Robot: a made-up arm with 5 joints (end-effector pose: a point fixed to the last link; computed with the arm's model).
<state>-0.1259 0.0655 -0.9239 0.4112 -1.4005</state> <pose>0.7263 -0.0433 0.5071 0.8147 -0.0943 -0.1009 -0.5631</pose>
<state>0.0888 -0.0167 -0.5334 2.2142 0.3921</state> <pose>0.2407 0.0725 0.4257 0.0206 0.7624 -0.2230 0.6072</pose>
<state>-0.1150 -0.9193 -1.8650 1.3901 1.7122</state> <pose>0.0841 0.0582 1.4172 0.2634 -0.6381 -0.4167 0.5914</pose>
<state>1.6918 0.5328 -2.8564 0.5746 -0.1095</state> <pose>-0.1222 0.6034 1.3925 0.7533 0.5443 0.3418 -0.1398</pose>
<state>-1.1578 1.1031 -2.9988 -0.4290 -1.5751</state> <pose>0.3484 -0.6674 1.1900 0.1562 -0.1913 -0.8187 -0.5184</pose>
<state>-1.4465 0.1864 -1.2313 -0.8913 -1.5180</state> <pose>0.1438 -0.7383 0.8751 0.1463 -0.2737 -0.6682 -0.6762</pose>
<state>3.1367 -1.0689 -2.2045 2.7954 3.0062</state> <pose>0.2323 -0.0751 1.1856 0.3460 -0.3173 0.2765 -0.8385</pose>
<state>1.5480 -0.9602 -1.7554 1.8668 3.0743</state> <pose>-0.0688 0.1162 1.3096 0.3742 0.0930 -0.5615 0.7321</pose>
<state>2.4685 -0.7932 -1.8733 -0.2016 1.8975</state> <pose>0.0059 -0.0976 1.5717 0.0496 -0.2632 0.9577 0.1053</pose>
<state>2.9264 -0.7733 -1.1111 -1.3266 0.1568</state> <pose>-0.2251 -0.0044 1.3117 0.0699 0.3759 0.9056 0.1837</pose>
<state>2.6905 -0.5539 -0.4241 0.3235 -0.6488</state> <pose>-0.5703 0.2227 0.5972 0.8888 0.0751 0.0829 0.4444</pose>
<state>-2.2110 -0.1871 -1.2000 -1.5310 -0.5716</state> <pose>-0.2563 -0.4238 1.1156 0.1099 0.1643 0.9322 0.3031</pose>
